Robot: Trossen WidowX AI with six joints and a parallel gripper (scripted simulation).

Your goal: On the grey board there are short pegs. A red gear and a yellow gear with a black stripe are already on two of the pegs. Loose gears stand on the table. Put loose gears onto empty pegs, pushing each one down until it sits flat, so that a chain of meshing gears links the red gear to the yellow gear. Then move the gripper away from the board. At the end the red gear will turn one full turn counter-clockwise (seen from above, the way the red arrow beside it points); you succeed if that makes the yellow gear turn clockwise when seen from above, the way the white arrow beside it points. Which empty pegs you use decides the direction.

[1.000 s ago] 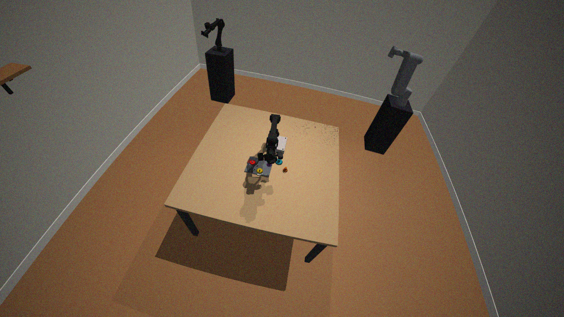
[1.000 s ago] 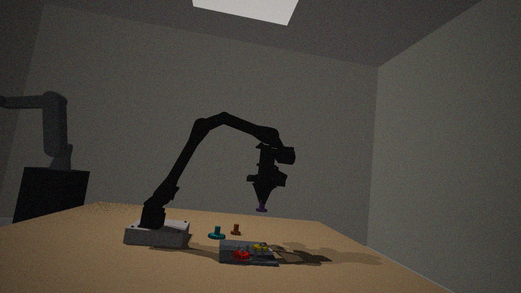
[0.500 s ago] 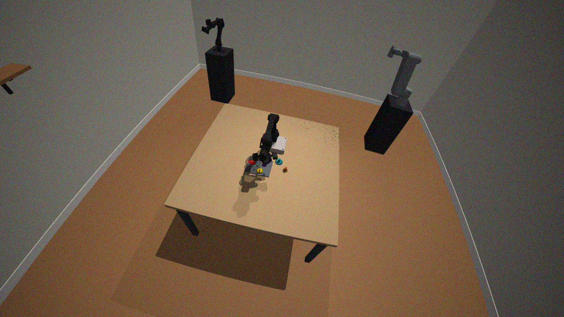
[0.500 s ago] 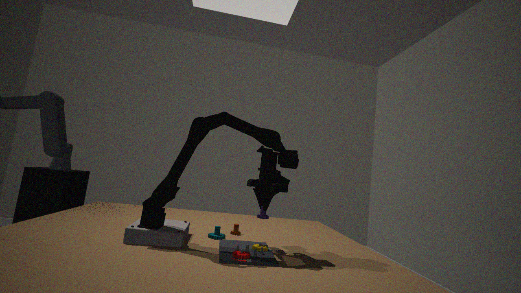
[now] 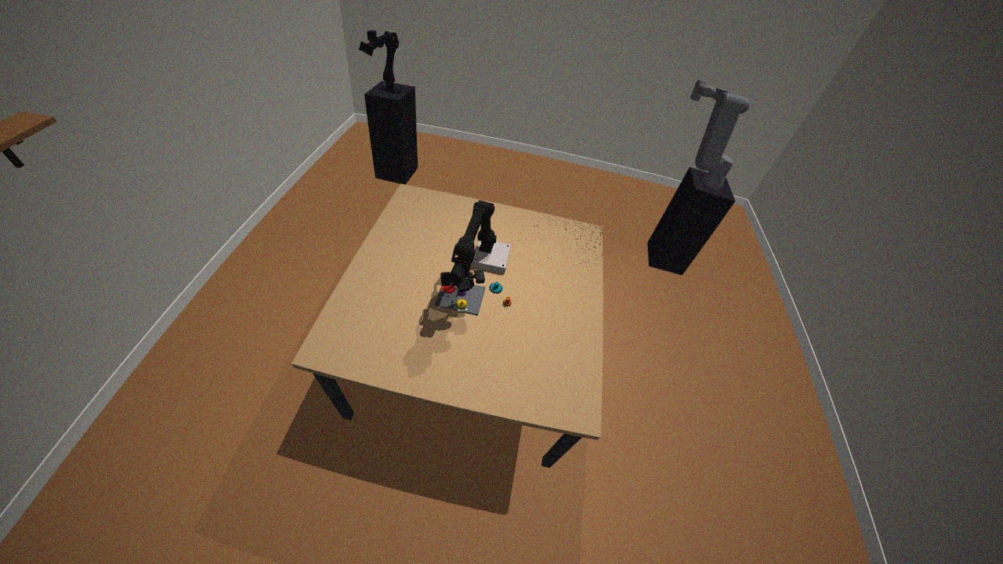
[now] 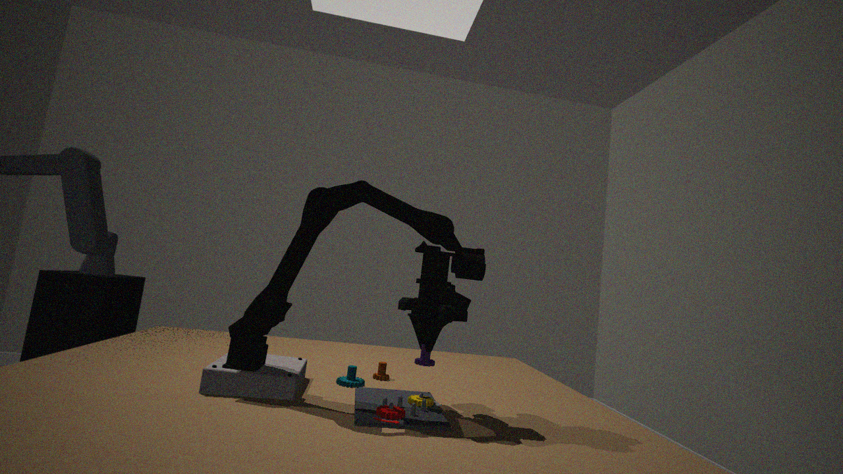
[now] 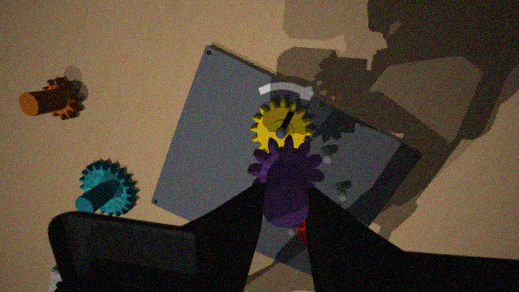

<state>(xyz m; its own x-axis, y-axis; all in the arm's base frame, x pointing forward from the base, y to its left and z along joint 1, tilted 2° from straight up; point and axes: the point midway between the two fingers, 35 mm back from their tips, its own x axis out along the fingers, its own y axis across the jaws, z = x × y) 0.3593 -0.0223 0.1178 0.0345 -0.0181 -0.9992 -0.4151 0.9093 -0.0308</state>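
My gripper tip is 6 cm past the red gear, 8 cm to the left of it and 10 cm above it. Also, from my gripper tip: yellow gear 1 cm to the left, 10 cm below; purple gear 1 cm below; white arrow 3 cm ahead, 2 cm to the left, 11 cm below.
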